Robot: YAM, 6 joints.
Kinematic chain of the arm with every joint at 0, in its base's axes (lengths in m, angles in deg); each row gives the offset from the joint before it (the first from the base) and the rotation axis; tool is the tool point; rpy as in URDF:
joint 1: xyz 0 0 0.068 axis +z
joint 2: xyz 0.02 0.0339 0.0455 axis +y
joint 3: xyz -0.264 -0.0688 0 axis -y
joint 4: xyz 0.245 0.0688 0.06 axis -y
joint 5: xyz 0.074 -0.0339 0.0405 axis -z
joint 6: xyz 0.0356 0 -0.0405 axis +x
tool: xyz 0 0 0 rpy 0 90 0
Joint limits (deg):
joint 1: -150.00..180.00
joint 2: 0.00..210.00
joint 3: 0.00..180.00
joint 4: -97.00..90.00
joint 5: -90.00..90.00
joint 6: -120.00..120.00
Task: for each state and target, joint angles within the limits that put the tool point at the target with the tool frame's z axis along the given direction. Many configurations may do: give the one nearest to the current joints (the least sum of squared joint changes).
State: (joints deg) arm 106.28 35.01 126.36 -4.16 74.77 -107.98
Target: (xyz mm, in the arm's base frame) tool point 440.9 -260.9 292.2 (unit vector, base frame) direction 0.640 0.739 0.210
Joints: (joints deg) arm 145.51 0.02 141.55 -24.07 76.31 -107.98
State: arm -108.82 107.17 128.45 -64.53 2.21 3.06
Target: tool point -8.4 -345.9 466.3 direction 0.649 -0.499 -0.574
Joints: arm -95.48 110.89 144.50 -86.47 -43.93 3.06
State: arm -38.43 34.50 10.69 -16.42 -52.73 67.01
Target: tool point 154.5 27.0 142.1 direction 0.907 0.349 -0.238
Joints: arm 6.80 47.13 0.12 32.83 -13.83 67.01
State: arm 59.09 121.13 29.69 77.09 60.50 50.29
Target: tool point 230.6 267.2 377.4 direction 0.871 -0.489 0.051
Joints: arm 54.96 92.60 70.79 48.89 83.57 50.29
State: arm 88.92 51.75 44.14 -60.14 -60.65 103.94
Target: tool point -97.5 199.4 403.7 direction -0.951 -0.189 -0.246
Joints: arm 107.16 77.08 89.22 -80.02 -74.60 103.94
